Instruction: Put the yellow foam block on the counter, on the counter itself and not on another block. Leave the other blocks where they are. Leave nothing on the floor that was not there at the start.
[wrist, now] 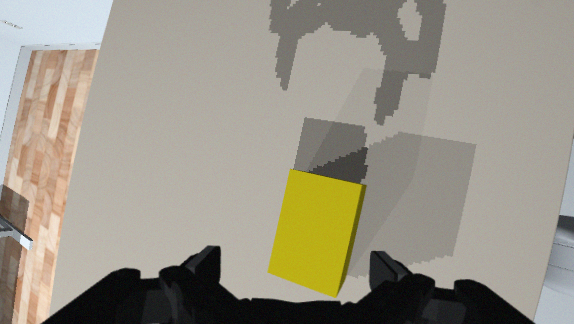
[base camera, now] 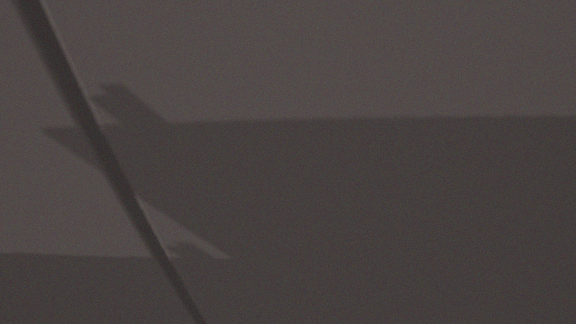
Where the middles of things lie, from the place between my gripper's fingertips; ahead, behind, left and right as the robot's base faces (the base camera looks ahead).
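With the yellow foam block (wrist: 319,217) in sight, I find my gripper 90 mm above it, 10 mm to the left of it and 10 mm short of it.
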